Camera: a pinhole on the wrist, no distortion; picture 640 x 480 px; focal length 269.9 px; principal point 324.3 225.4 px. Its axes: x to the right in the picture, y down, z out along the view. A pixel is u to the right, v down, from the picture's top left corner.
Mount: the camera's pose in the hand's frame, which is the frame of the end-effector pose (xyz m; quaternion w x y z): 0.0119 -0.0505 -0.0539 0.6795 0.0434 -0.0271 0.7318
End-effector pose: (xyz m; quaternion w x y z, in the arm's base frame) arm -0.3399 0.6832 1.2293 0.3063 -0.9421 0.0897 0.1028
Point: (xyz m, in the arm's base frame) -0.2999 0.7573 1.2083
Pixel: 332.2 172.9
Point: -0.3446 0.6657 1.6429
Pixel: behind the camera
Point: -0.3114 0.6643 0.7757
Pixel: 573.8 118.6
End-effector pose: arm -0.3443 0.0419 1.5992 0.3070 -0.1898 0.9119 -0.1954
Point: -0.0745 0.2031 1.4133
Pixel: 562.0 395.5
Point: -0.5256 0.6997 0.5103
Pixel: outside the picture
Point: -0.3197 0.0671 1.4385
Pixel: 577.0 155.7
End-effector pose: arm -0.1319 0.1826 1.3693 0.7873 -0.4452 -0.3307 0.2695
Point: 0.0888 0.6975 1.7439
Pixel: outside the picture
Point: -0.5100 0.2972 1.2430
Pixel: 587.4 387.5
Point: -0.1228 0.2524 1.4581
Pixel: 347.1 73.4
